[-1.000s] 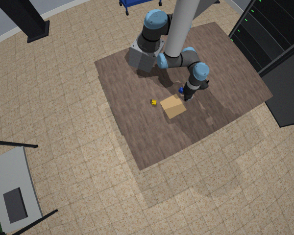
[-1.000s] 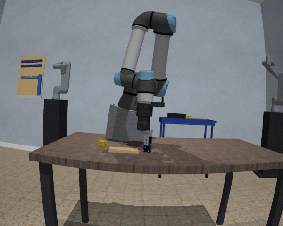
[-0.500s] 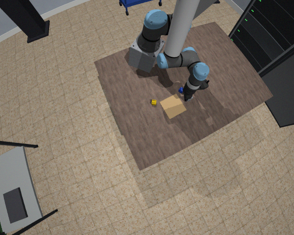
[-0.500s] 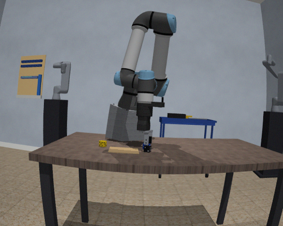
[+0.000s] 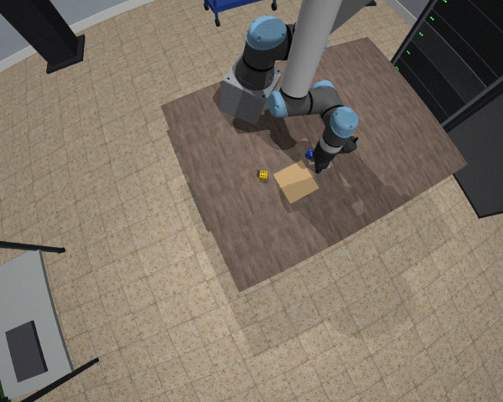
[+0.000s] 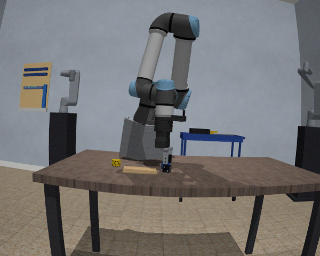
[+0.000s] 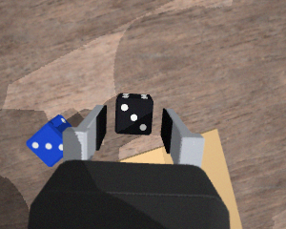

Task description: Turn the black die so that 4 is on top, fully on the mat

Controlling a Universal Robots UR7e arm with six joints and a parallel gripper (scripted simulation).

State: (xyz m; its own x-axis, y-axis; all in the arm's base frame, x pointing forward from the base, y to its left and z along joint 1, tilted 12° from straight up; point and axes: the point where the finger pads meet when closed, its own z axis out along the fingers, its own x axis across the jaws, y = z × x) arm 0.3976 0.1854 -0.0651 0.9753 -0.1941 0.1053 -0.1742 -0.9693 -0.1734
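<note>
Right now the black die is 4 cm below my hand. From my hand the other things lie so: blue die 7 cm behind, 4 cm below, 2 cm to the right; then tan mat 11 cm to the right, 5 cm below, 2 cm ahead; then yellow die 23 cm to the right, 4 cm below, 3 cm behind.
</note>
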